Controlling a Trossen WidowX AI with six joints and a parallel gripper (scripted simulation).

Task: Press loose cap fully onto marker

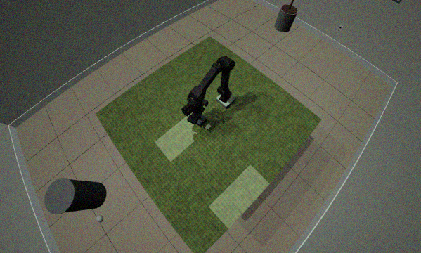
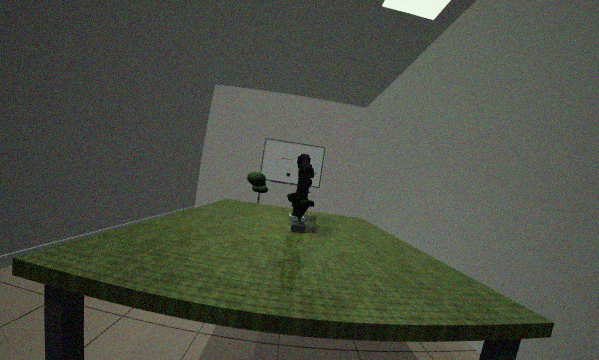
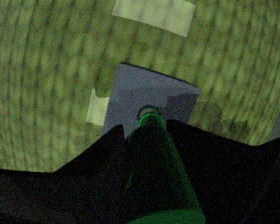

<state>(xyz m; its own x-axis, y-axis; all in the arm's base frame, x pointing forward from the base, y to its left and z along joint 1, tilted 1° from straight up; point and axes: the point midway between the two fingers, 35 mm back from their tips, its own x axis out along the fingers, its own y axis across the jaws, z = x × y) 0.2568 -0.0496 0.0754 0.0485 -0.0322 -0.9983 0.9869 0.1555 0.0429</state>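
Right now the block is 5 cm below my gripper tip and 1 cm behind it. Round my gripper tip: green cap (4 cm above).
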